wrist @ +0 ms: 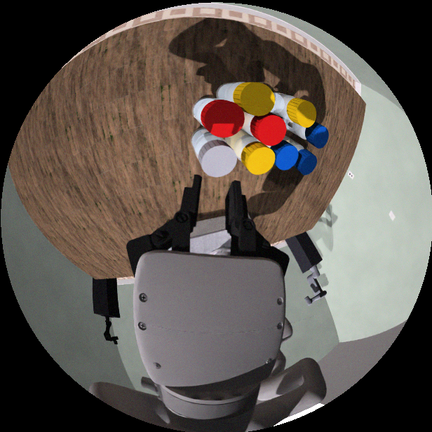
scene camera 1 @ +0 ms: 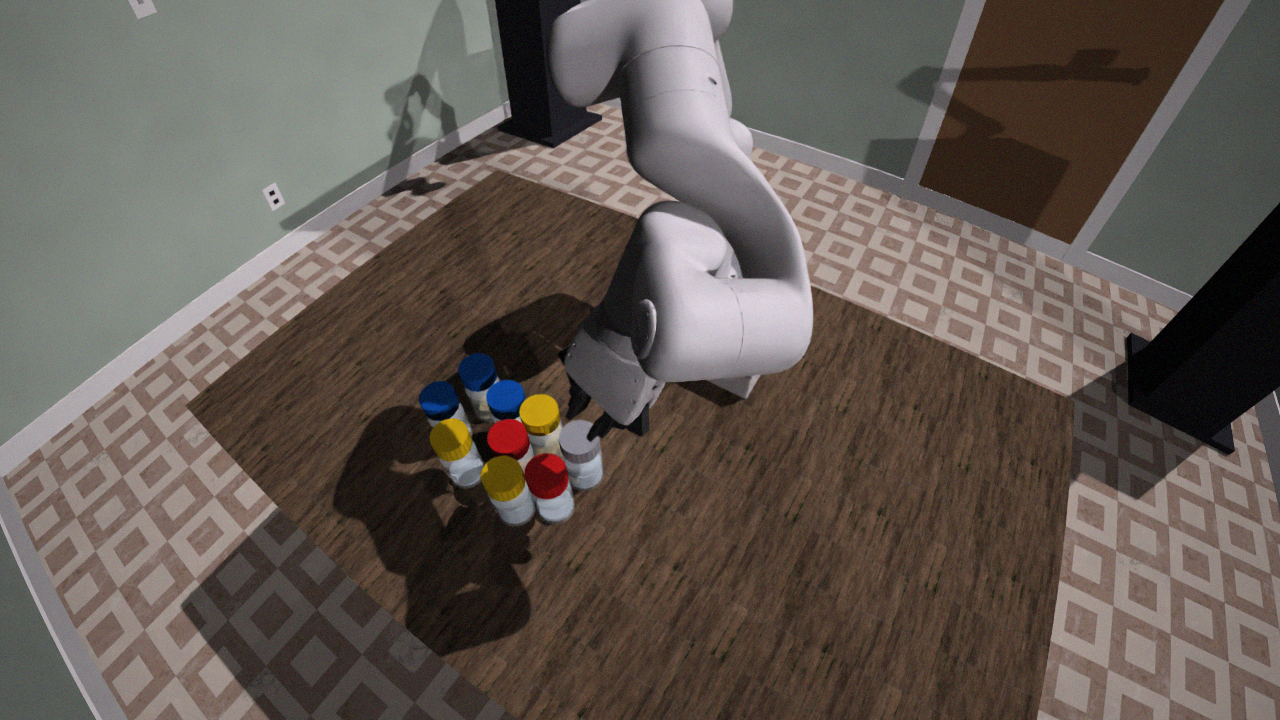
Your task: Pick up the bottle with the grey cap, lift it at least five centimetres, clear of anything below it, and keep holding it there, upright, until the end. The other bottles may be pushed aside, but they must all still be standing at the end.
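Frame: origin at the arm's base, x right, y ahead, z up, level; millimetres.
Seen in the pictures: gripper, between the fingertips: [scene camera 1: 586, 423].
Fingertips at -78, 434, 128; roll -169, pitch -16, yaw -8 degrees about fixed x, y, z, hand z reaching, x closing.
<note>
A point is followed by its place in that frame, as x, y, z.
The bottle with the grey cap [scene camera 1: 581, 456] @(-68, 441, 48) [wrist: 218, 159] stands upright on the wood-patterned surface, at the right edge of the bottle group in the scene view. My gripper [scene camera 1: 588, 420] @(-78, 434, 128) [wrist: 214, 187] is partly open, with nothing between its fingers. In the wrist view its fingertips stop just short of the grey cap, on the arm's side of it. In the scene view one dark fingertip overlaps the cap's edge; whether it touches is unclear. Beside the bottle stand a red-capped bottle [scene camera 1: 549, 488] @(-66, 503, 54) [wrist: 222, 118] and a yellow-capped bottle [scene camera 1: 540, 416] @(14, 426, 54) [wrist: 258, 158].
Another red-capped bottle [scene camera 1: 508, 440] @(24, 480, 53) [wrist: 268, 130] stands mid-group. Two more yellow-capped bottles [scene camera 1: 507, 488] @(-23, 534, 54) [wrist: 254, 98] and three blue-capped bottles [scene camera 1: 477, 374] @(140, 424, 54) [wrist: 286, 155] stand around it, all upright and close together. Dark posts [scene camera 1: 544, 71] rise near the walls.
</note>
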